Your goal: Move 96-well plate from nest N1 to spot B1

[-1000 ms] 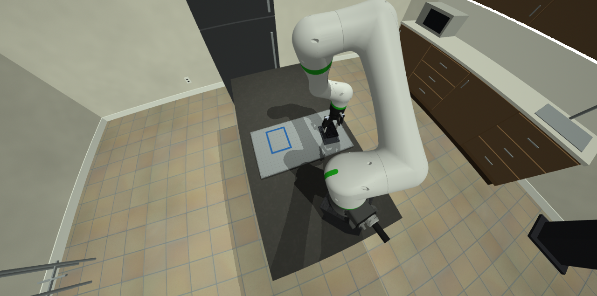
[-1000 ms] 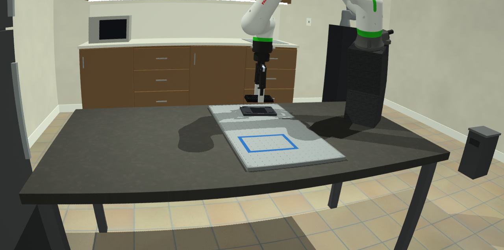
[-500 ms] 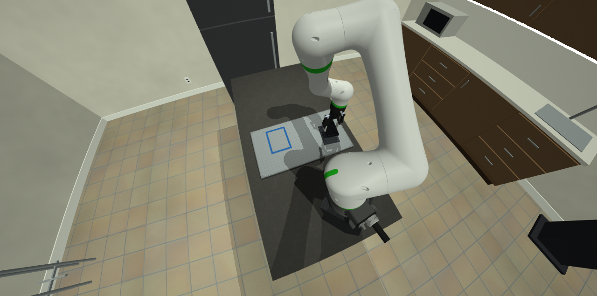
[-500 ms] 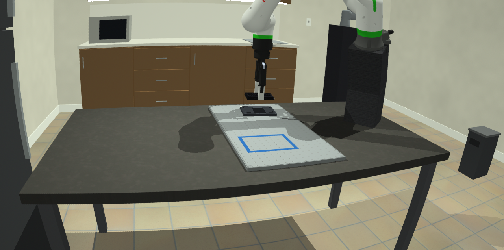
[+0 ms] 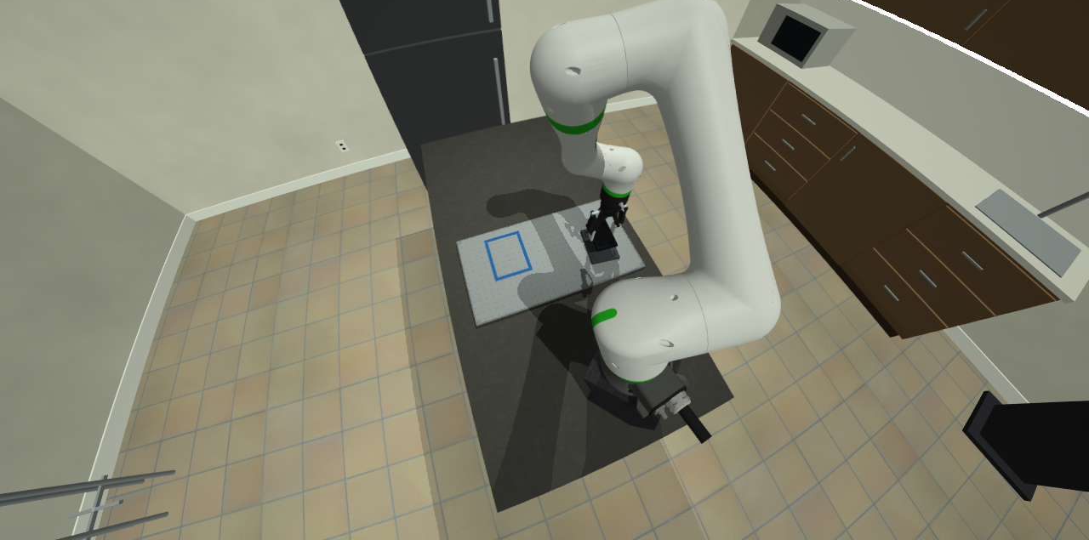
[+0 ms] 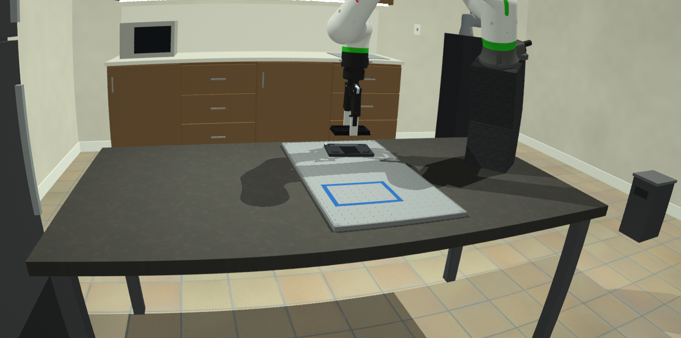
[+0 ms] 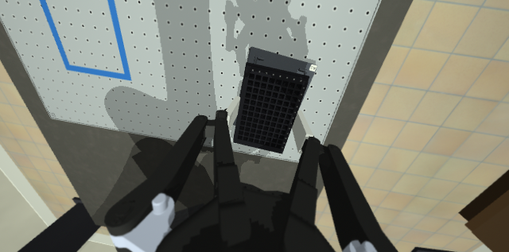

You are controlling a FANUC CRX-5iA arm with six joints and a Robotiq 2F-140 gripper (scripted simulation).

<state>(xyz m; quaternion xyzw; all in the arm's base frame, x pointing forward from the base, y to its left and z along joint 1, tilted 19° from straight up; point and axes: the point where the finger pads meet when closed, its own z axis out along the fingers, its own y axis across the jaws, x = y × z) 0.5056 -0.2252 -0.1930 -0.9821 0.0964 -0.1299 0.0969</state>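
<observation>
Right now the grey plate nest N1 is 1 cm to the right of my hand and 10 cm below it. The rest, counted from my hand: black 96-well plate (2 cm below).
</observation>
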